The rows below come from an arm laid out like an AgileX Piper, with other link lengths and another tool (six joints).
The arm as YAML. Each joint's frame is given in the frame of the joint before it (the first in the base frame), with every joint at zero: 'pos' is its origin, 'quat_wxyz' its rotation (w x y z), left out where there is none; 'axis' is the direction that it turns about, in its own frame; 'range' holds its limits. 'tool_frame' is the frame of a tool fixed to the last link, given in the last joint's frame.
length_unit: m
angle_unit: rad
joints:
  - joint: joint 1
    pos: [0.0, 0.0, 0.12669]
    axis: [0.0, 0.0, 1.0]
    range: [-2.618, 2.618]
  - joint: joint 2
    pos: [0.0, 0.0, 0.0]
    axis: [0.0, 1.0, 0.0]
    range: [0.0, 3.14]
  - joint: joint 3
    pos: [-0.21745, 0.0, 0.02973]
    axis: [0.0, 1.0, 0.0]
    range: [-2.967, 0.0]
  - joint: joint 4
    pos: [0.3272, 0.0, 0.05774]
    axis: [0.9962, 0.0, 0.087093]
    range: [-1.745, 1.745]
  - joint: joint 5
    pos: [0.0, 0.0, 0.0]
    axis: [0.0, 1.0, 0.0]
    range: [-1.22, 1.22]
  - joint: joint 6
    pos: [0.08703, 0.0, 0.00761]
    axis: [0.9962, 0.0, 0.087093]
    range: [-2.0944, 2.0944]
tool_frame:
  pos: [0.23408, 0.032, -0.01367]
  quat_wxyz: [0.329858, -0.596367, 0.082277, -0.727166]
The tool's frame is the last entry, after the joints.
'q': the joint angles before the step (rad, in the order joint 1, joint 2, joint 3, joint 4, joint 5, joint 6). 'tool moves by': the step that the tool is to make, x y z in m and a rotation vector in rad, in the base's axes. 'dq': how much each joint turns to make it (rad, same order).
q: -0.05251 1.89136 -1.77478 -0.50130 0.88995 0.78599
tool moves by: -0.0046 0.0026 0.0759 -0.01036 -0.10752 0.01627
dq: 0.00027 -0.12917 0.00036 0.01518 0.01075 -0.03091
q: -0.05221 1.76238 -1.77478 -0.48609 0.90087 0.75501
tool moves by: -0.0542 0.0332 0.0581 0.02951 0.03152 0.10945
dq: -0.00011 -0.18111 0.00019 0.16844 0.15730 -0.21423
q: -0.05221 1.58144 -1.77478 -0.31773 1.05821 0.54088
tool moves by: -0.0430 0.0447 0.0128 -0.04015 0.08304 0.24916
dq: 0.00013 -0.09253 0.00419 0.17804 0.10851 -0.31470
